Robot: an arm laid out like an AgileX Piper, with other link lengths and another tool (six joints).
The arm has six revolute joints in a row. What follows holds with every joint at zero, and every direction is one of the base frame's.
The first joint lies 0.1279 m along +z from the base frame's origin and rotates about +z.
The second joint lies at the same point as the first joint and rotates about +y.
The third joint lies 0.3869 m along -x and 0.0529 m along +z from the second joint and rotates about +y.
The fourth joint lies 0.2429 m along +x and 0.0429 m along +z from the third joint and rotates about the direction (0.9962, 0, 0.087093).
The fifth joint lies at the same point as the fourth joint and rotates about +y.
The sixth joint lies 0.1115 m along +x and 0.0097 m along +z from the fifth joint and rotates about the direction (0.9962, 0, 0.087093).
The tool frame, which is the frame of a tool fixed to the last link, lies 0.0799 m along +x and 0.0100 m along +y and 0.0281 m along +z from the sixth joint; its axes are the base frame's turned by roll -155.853, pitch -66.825 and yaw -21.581 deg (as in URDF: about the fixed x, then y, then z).
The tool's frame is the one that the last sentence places.
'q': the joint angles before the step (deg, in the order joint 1, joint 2, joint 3, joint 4, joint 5, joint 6). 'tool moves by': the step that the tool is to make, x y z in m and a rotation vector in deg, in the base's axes. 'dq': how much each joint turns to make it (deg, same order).
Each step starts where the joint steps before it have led.
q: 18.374, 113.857, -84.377, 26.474, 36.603, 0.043
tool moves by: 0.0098, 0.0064, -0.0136, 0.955, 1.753, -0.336
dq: -0.009, 2.678, -2.116, 1.348, 0.856, 0.143
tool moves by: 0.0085, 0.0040, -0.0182, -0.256, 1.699, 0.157
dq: 0.006, 2.786, -1.775, 0.086, 0.726, 0.142
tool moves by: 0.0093, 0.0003, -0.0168, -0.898, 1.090, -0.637
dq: -0.010, 2.457, -1.607, -1.338, 0.055, 1.479
